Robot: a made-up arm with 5 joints.
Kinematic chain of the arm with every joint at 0, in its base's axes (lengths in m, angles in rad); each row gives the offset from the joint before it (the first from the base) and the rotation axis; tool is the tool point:
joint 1: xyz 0 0 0.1 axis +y
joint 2: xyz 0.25 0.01 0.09 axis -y
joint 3: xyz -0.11 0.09 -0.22 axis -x
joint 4: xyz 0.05 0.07 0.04 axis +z
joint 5: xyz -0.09 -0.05 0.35 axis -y
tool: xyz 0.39 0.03 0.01
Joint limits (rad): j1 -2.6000..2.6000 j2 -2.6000..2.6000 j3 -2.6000..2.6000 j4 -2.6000..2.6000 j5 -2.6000..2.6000
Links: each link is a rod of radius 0.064 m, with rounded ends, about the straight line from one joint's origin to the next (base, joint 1, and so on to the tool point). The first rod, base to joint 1, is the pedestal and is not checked.
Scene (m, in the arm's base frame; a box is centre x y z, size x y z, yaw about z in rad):
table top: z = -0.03
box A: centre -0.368 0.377 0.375 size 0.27 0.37 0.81 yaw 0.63
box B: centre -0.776 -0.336 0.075 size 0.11 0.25 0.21 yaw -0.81
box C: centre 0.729 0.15 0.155 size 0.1 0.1 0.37 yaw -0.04
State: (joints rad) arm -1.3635 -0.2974 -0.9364 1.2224 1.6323
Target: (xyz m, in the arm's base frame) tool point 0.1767 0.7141 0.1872
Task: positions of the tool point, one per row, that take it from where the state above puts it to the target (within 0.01 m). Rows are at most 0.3 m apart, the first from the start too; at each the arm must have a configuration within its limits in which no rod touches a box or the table.
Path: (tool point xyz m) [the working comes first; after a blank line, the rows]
Joints at the target: -0.7593 -0.3672 0.8788 1.4432 0.2889
Straight joint move there: touches box A.

1: -0.2725 -0.4759 0.5088
2: -0.2227 -0.3665 0.6599
3: -0.0880 -0.2318 0.7943
4: 0.1170 -0.0767 0.8629
5: 0.3501 0.0911 0.8309
6: 0.5544 0.2615 0.6924
7: 0.4875 0.2915 0.7160
8: 0.4310 0.3588 0.7078
9: 0.3738 0.4559 0.6689
10: 0.3112 0.5635 0.5941
11: 0.2491 0.6564 0.4812
12: 0.2004 0.7114 0.3385
13: 0.1767 0.7141 0.1872

